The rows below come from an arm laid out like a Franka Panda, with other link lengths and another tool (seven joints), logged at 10 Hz.
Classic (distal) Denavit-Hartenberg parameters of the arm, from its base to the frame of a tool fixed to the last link. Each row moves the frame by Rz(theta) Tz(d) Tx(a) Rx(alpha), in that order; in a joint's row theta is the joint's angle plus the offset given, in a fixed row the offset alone. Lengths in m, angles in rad.
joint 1: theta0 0; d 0.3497; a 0; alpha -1.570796
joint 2: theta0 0; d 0; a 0; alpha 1.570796
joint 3: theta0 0; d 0.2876; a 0.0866; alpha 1.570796
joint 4: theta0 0; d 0; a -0.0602; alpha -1.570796
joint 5: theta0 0; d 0.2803; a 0; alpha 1.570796
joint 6: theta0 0; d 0; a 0.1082; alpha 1.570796
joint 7: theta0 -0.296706; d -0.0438; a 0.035; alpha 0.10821
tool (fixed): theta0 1.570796; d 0.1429; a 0; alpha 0
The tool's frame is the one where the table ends.
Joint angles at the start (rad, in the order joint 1, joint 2, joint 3, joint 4, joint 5, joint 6, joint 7): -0.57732, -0.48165, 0.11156, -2.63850, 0.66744, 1.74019, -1.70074
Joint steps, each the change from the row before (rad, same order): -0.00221, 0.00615, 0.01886, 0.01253, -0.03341, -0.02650, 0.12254; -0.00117, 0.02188, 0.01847, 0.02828, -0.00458, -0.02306, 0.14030; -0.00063, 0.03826, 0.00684, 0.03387, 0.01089, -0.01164, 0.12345; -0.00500, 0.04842, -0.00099, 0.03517, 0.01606, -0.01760, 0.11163; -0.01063, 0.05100, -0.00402, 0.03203, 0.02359, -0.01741, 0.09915; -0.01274, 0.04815, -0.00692, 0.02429, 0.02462, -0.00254, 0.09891; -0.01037, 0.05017, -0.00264, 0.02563, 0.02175, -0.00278, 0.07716; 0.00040, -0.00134, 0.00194, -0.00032, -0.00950, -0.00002, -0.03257
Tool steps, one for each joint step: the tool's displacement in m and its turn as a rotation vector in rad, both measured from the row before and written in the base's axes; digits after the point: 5 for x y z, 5 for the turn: 0.00466, 0.00526, -0.00089, -0.01849, 0.10536, -0.04892; 0.01135, 0.00392, 0.00119, -0.00383, 0.10143, -0.07907; 0.01411, -0.00130, -0.00012, 0.01009, 0.08446, -0.08782; 0.01374, -0.00514, -0.00265, 0.02580, 0.08623, -0.08836; 0.01264, -0.00801, -0.00457, 0.03577, 0.08195, -0.08947; 0.01136, -0.01119, -0.00672, 0.02967, 0.07980, -0.09985; 0.01082, -0.00939, -0.00783, 0.02983, 0.06839, -0.07503; -0.00155, 0.00125, 0.00028, -0.00545, -0.02150, 0.02939
